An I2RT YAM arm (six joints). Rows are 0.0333 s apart.
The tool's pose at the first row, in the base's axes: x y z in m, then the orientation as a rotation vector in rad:
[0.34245, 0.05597, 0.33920, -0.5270, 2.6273, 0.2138]
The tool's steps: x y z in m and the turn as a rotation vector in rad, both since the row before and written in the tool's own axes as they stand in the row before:
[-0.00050, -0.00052, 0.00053, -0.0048, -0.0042, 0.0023]
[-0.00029, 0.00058, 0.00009, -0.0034, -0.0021, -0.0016]
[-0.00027, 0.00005, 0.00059, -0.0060, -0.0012, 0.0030]
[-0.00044, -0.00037, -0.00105, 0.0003, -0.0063, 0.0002]
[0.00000, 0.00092, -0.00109, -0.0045, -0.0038, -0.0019]
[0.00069, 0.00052, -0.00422, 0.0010, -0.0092, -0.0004]
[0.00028, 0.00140, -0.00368, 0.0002, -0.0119, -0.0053]
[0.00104, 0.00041, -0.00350, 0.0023, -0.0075, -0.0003]
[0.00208, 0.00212, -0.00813, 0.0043, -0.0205, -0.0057]
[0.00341, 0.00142, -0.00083, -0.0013, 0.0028, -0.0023]
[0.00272, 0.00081, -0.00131, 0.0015, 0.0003, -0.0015]
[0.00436, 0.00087, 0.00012, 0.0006, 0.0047, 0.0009]
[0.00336, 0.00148, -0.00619, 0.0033, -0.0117, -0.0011]
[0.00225, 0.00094, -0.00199, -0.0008, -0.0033, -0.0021]
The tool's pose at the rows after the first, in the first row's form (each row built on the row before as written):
[0.34328, 0.05578, 0.33893, -0.5246, 2.6241, 0.2218]
[0.34332, 0.05643, 0.33902, -0.5273, 2.6216, 0.2262]
[0.34376, 0.05671, 0.33863, -0.5251, 2.6215, 0.2353]
[0.34385, 0.05625, 0.33973, -0.5232, 2.6155, 0.2362]
[0.34304, 0.05682, 0.34076, -0.5263, 2.6113, 0.2423]
[0.34055, 0.05599, 0.34418, -0.5242, 2.6023, 0.2427]
[0.33823, 0.05623, 0.34737, -0.5280, 2.5891, 0.2431]
[0.33574, 0.05535, 0.34993, -0.5257, 2.5817, 0.2415]
[0.32970, 0.05448, 0.35607, -0.5263, 2.5600, 0.2381]
[0.32604, 0.05446, 0.35511, -0.5304, 2.5620, 0.2384]
[0.32296, 0.05397, 0.35489, -0.5318, 2.5618, 0.2359]
[0.31919, 0.05337, 0.35260, -0.5316, 2.5666, 0.2345]
[0.31317, 0.05200, 0.35629, -0.5289, 2.5549, 0.2323]
[0.31010, 0.05161, 0.35687, -0.5311, 2.5510, 0.2333]

